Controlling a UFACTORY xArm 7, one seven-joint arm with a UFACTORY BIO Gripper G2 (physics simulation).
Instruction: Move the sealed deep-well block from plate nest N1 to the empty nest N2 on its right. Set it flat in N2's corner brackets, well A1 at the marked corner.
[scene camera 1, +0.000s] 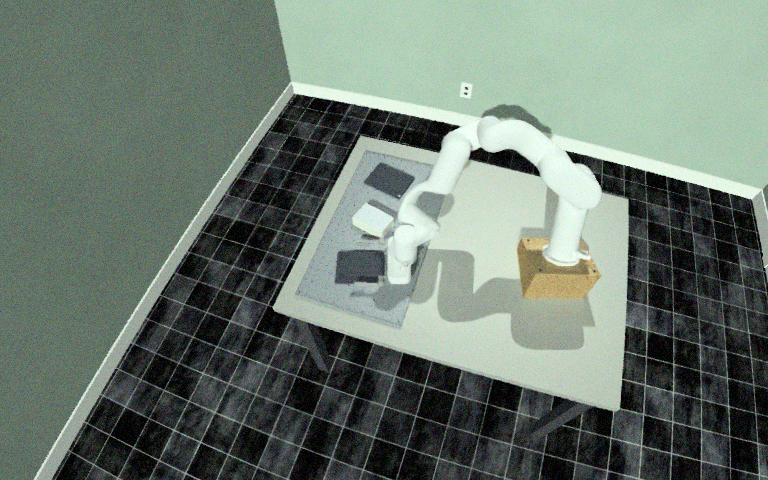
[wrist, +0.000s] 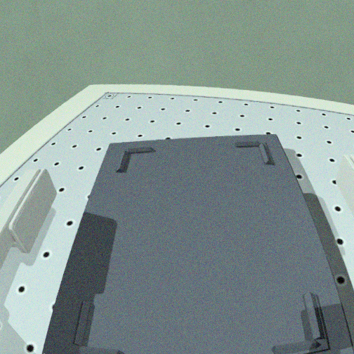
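Seen in the pictures: hand, its tool point: (scene camera 1: 361, 263); arm's base, origin of its link: (scene camera 1: 560, 255).
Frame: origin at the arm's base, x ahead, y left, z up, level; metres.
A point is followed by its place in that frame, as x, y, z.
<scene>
A pale block (scene camera 1: 372, 218) @(0.649, 0.115, -0.064), likely the deep-well block, lies between two dark plate nests in the scene view; whether a nest is under it I cannot tell. The far dark nest (scene camera 1: 389, 180) @(0.692, -0.096, -0.094) looks empty. The near dark nest (scene camera 1: 359, 264) @(0.605, 0.289, -0.094) (wrist: 200, 225) is also empty, with raised L-shaped corner brackets in the wrist view. Which is N1 or N2 is not readable. My gripper (scene camera 1: 370, 259) @(0.594, 0.291, -0.075) (wrist: 191, 200) is wide open and empty above the near nest, one finger to each side in the wrist view. The block does not show in the wrist view.
The nests lie on a grey perforated board (scene camera 1: 322, 283) @(0.684, 0.407, -0.106) (wrist: 150, 112) at the left of the pale table (scene camera 1: 498, 220) @(0.246, -0.129, -0.118). My arm stands on a wooden box (scene camera 1: 555, 285) @(-0.019, 0.100, -0.027) at the right and arches over the table. The table edge runs beyond the board.
</scene>
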